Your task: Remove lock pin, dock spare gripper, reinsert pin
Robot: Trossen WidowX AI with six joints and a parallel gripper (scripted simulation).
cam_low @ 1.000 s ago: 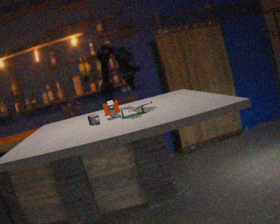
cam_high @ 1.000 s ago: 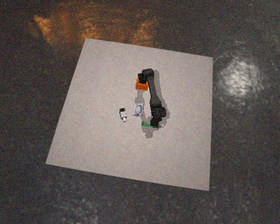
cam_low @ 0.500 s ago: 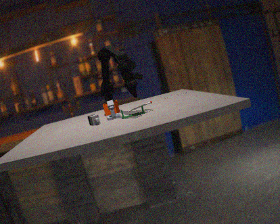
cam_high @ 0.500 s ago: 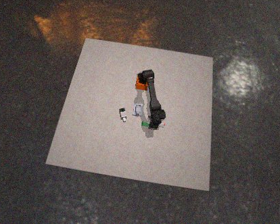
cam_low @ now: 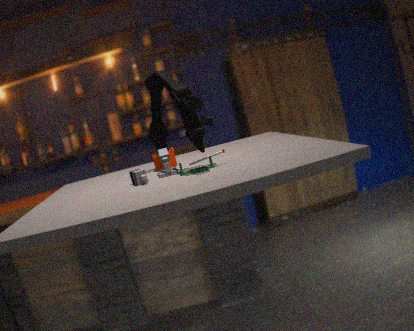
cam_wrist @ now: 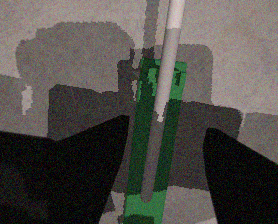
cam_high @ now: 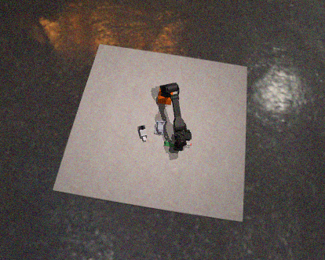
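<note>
The green pin cradle is 4 cm to the right of my gripper tip and 4 cm below it. Also, from my gripper tip: mount (17 cm to the right, 8 cm behind, 1 cm below); spare gripper (27 cm to the right, 4 cm below).
</note>
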